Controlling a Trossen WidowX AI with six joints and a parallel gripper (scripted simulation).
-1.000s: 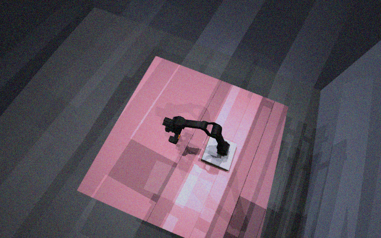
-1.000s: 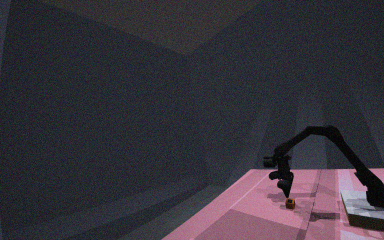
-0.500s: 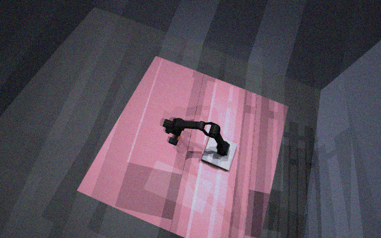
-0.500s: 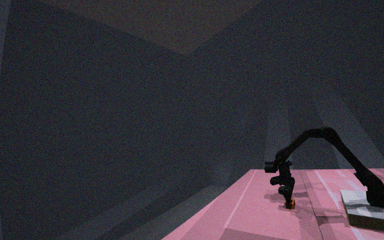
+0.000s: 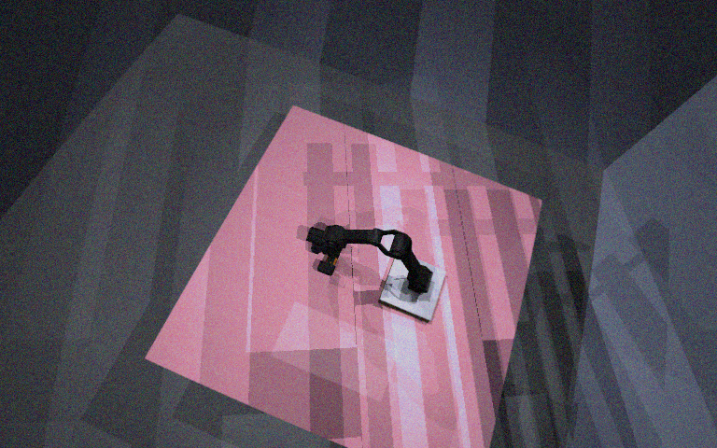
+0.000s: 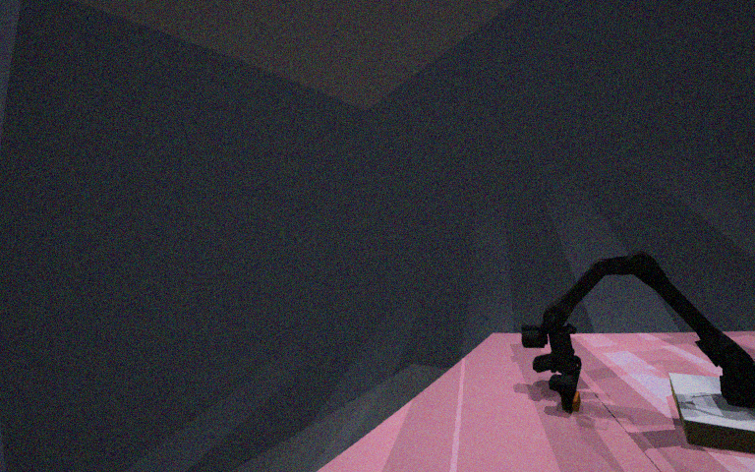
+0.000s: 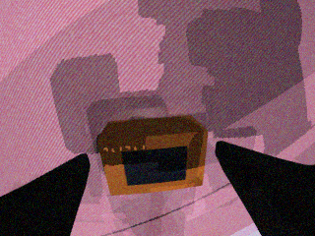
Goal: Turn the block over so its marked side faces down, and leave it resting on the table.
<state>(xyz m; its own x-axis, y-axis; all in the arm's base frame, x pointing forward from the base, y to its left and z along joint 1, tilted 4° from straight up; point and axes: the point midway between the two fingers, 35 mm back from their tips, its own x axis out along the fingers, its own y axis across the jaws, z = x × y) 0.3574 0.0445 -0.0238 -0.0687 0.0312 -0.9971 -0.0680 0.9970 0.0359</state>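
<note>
Now: gripper tip 1 cm below the block.
</note>
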